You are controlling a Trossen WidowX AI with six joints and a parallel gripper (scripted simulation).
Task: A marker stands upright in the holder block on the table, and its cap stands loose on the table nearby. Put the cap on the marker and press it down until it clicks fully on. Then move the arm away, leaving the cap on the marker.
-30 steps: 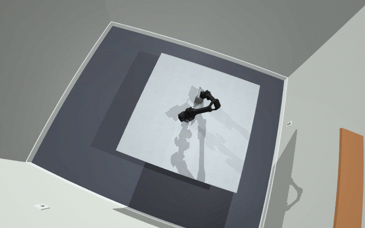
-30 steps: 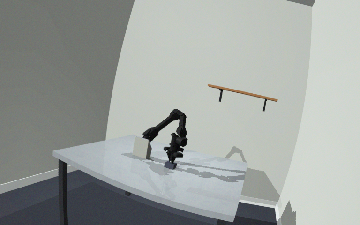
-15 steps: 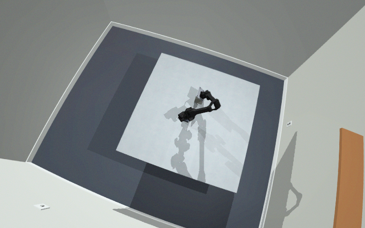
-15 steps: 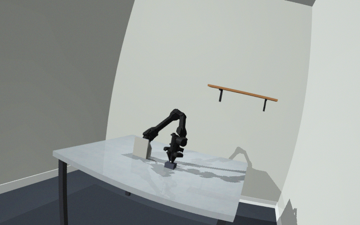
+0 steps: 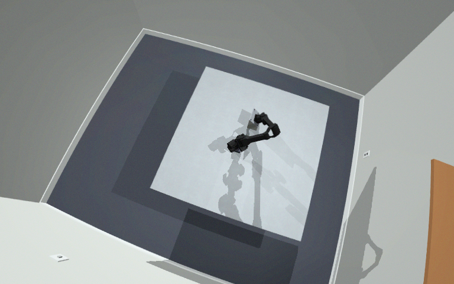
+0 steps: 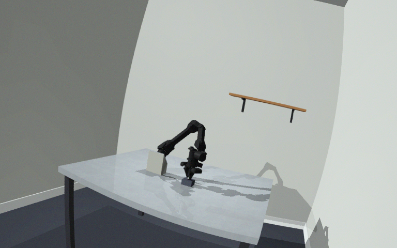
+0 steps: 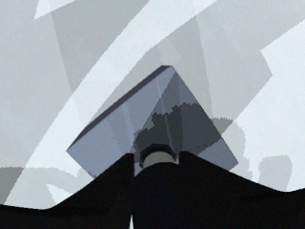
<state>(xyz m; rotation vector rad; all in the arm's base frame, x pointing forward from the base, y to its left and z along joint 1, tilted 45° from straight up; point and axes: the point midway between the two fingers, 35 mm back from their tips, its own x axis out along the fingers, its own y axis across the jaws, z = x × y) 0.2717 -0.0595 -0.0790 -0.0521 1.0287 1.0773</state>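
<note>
Right now the holder block is 20 mm below my gripper tip. Also, from my gripper tip: dark cap 50 mm above.
</note>
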